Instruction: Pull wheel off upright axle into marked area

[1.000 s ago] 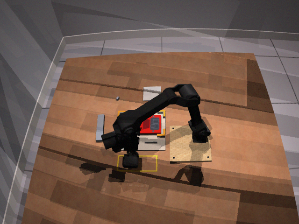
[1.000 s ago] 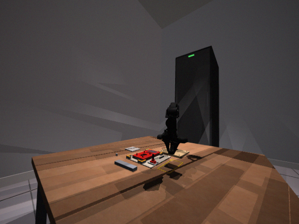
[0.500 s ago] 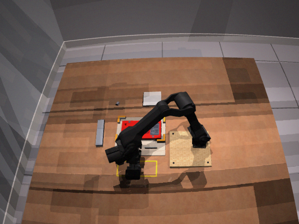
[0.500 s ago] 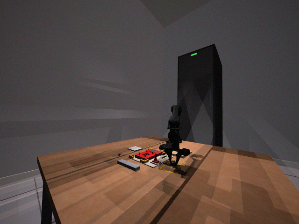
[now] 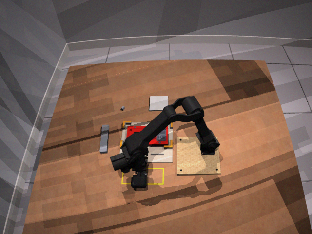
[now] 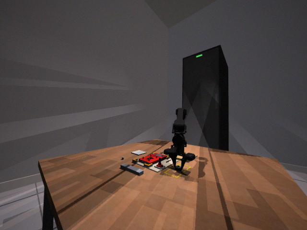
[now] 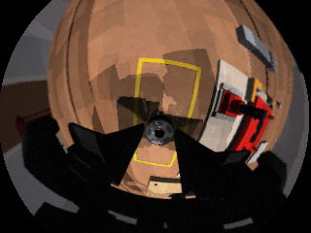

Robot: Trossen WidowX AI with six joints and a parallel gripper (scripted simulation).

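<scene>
Right now the wheel is right at my gripper tip. Round my gripper tip: grey bar 210 mm ahead, 180 mm to the right; white plate 40 mm behind, 430 mm to the right, 10 mm below.
</scene>
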